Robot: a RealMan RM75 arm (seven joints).
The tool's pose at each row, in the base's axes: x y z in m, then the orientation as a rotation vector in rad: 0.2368, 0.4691, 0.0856, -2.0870, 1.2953, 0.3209; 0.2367, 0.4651, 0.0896, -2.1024, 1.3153, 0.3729; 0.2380, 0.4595, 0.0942, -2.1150, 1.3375, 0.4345; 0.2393, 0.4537, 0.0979, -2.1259, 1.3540, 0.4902; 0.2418, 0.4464, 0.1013, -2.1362, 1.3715, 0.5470; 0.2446, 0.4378, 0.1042, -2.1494, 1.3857, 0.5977; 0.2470, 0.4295, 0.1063, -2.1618, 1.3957, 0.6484; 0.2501, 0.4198, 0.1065, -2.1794, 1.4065, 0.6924; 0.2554, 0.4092, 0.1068, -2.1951, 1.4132, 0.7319
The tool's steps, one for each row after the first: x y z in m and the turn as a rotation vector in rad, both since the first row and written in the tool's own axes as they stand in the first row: 0.0007, -0.0003, -0.0056, -0.0409, -0.0129, 0.0221; 0.0029, -0.0016, -0.0125, -0.0851, -0.0304, 0.0489; 0.0057, -0.0025, -0.0189, -0.1244, -0.0471, 0.0707; 0.0103, -0.0038, -0.0258, -0.1645, -0.0634, 0.0936; 0.0163, -0.0048, -0.0331, -0.2034, -0.0760, 0.1117; 0.0222, -0.0053, -0.0397, -0.2411, -0.0903, 0.1274; 0.0305, -0.0051, -0.0457, -0.2796, -0.0980, 0.1401; 0.0404, -0.0067, -0.0521, -0.3136, -0.1058, 0.1497
